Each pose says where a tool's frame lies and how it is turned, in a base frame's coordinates. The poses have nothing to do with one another.
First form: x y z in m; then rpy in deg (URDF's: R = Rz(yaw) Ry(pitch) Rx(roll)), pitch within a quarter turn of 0, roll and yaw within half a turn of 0.
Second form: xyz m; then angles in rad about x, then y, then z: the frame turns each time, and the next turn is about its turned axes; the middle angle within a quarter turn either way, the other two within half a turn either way. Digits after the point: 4 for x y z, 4 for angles.
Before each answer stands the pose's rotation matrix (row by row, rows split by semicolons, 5 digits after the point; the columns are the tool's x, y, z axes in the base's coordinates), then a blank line. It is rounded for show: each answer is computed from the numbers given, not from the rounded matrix.
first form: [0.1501, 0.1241, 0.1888, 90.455, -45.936, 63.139]
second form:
0.31423 -0.31757 0.89466; 0.62042 -0.64460 -0.44672; 0.71856 0.69544 -0.00552

[0.1501, 0.1241, 0.1888, 1.5832, 1.1077, 0.7907]
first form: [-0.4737, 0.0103, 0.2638, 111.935, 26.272, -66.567]
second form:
0.35660 -0.17946 -0.91686; -0.82275 -0.52528 -0.21718; -0.44263 0.83179 -0.33497

[-0.4737, 0.0103, 0.2638, 2.5664, -1.1601, 0.4663]
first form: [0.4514, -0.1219, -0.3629, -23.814, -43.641, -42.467]
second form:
0.53383 0.82324 -0.19314; -0.48860 0.48672 0.72413; 0.69014 -0.29220 0.66206

[0.4514, -0.1219, -0.3629, -0.8301, -0.1944, -0.9955]
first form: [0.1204, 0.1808, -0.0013, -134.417, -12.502, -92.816]
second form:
-0.04796 -0.70663 0.70596; -0.97511 -0.12005 -0.18641; 0.21647 -0.69733 -0.68328

[0.1204, 0.1808, -0.0013, 2.8753, 0.7838, 1.6386]
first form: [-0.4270, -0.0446, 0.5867, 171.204, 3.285, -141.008]
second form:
-0.77596 -0.62862 -0.05220; -0.62818 0.76258 0.15448; -0.05730 0.15267 -0.98662

[-0.4270, -0.0446, 0.5867, -2.9863, -0.0522, 2.4607]
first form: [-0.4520, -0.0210, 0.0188, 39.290, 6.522, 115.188]
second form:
-0.42284 -0.73097 0.53562; 0.89906 -0.26430 0.34905; -0.11358 0.62915 0.76894

[-0.4520, -0.0210, 0.0188, -0.4261, 0.5652, 2.0952]
